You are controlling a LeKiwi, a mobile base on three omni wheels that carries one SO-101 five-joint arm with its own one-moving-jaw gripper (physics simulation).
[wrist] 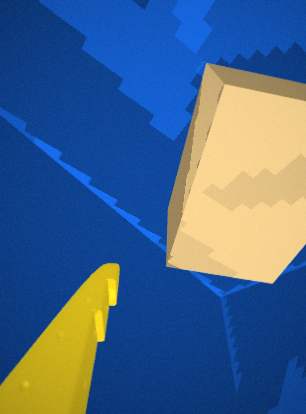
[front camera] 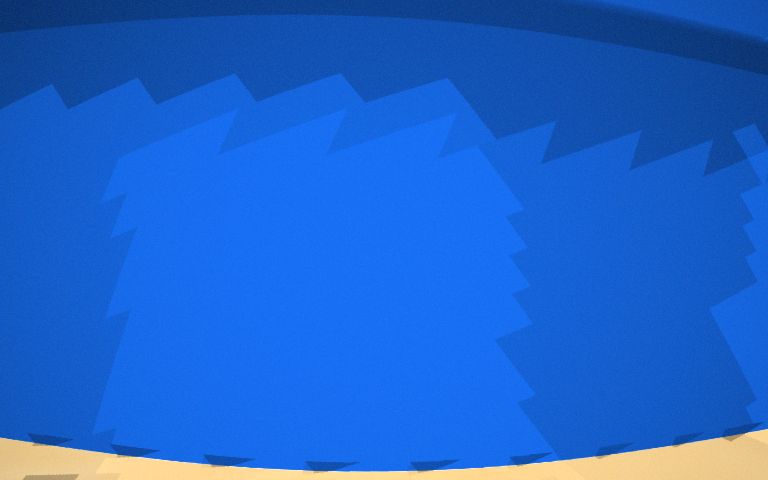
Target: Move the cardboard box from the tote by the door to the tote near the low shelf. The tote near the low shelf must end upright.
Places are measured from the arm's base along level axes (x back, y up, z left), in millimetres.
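Pixels of known places: hand at its tool point: (wrist: 118, 278) (front camera: 318, 119).
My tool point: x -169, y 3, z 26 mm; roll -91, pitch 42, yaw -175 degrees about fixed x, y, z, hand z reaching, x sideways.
Ahead of a thing's pixels: the offset from my tool point to its middle. "*": to the spot under its first point. Level surfaces: height alone.
The cardboard box @[dx -39, dy -64, dz -35 mm] (wrist: 250, 150) is tan and lies inside a blue tote @[dx -37, dy -32, dz -24 mm] (wrist: 90, 200) in the wrist view, at the upper right, near an inner corner of the tote. The box's right part is cut off by the picture edge. My gripper's one visible notched yellow jaw is at the lower left, below and left of the box and apart from it; the moving jaw is out of the picture, so the gripper is fully open and empty. In the front camera view a blue tote wall (front camera: 317, 254) fills most of the picture. I cannot tell which tote this is.
A strip of light wooden floor @[dy -92 mm] (front camera: 623, 466) shows below the blue wall along the bottom of the front camera view. A darker blue rim band @[* dx +57, dy +8, dz +22 mm] (front camera: 169, 8) runs across its top. Jagged shadows lie on the wall.
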